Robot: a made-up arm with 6 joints.
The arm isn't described. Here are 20 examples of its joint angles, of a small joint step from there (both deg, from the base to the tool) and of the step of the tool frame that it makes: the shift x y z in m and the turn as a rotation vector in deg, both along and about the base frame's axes.
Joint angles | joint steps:
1: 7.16 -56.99 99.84 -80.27 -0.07 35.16 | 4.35 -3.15 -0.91 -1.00 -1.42 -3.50
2: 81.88 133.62 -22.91 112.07 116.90 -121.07 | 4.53 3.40 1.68 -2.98 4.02 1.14
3: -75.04 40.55 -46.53 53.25 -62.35 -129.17 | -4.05 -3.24 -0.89 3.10 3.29 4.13
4: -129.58 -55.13 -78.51 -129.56 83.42 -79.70 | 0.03 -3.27 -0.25 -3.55 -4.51 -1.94
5: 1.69 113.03 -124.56 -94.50 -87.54 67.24 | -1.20 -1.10 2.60 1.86 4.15 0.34
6: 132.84 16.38 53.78 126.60 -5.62 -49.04 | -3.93 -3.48 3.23 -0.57 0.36 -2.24
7: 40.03 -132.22 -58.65 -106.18 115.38 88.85 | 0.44 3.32 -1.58 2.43 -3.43 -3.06
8: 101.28 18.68 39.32 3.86 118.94 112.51 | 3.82 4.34 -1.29 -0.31 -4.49 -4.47
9: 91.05 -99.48 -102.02 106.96 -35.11 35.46 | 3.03 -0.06 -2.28 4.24 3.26 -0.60
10: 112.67 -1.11 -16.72 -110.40 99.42 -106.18 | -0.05 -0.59 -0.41 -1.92 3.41 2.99
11: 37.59 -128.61 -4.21 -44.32 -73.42 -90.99 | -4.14 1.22 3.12 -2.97 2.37 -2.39
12: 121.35 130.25 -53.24 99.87 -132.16 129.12 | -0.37 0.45 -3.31 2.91 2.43 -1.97
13: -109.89 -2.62 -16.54 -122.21 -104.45 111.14 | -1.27 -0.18 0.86 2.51 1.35 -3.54
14: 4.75 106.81 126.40 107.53 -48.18 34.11 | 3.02 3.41 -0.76 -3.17 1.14 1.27
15: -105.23 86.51 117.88 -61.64 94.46 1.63 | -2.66 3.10 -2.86 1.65 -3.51 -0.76
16: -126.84 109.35 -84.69 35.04 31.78 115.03 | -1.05 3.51 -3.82 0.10 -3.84 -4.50
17: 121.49 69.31 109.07 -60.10 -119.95 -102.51 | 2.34 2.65 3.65 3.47 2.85 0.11
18: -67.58 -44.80 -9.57 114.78 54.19 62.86 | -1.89 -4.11 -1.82 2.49 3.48 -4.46
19: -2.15 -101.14 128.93 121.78 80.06 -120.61 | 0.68 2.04 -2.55 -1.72 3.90 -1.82
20: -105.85 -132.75 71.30 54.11 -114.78 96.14 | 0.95 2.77 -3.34 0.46 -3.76 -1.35
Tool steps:
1: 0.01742 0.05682 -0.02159 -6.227 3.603 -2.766
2: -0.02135 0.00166 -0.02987 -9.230 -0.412 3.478
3: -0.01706 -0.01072 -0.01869 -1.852 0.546 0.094
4: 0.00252 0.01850 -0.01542 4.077 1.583 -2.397
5: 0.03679 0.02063 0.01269 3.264 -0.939 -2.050
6: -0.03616 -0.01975 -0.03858 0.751 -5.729 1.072
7: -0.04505 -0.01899 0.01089 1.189 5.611 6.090
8: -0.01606 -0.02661 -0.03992 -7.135 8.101 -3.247
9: 0.03399 -0.01456 -0.03131 -1.558 -1.789 -3.193
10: -0.00949 0.01844 -0.00452 -3.087 -2.877 3.844
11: 0.03227 0.06412 0.05477 3.890 -1.476 -1.986
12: -0.01647 0.04087 0.04353 2.715 4.057 -0.381
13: -0.02086 0.00419 -0.02670 -3.086 -2.489 0.860
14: 0.07888 -0.00258 0.02343 -2.724 -0.488 5.842
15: 0.00570 -0.00250 -0.00510 2.151 -3.720 0.975
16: -0.01661 -0.06076 -0.00760 3.684 -2.010 4.511
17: 0.04527 -0.05353 -0.02164 -2.668 -1.602 -2.421
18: -0.01397 -0.00802 0.02107 -1.600 5.846 1.204
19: -0.01143 -0.04199 -0.02475 -0.914 -0.766 6.034
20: -0.04860 0.00472 -0.10497 -6.659 -5.251 2.973
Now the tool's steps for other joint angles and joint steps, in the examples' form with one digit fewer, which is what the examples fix.
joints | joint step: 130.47 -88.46 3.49 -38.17 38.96 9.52 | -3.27 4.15 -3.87 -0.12 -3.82 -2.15
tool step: -0.0204 -0.0057 0.0117 2.64 0.46 -3.21
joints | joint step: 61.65 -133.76 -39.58 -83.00 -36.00 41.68 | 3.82 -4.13 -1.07 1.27 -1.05 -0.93
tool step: 0.0140 -0.0456 0.0182 -3.27 -3.44 -2.46
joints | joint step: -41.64 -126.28 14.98 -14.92 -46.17 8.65 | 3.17 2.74 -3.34 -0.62 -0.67 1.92
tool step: -0.0417 -0.0150 -0.0783 -4.60 -1.38 3.40
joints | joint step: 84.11 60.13 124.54 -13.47 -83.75 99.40 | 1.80 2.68 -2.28 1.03 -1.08 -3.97
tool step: 0.0334 -0.0086 -0.0334 4.14 3.81 1.75
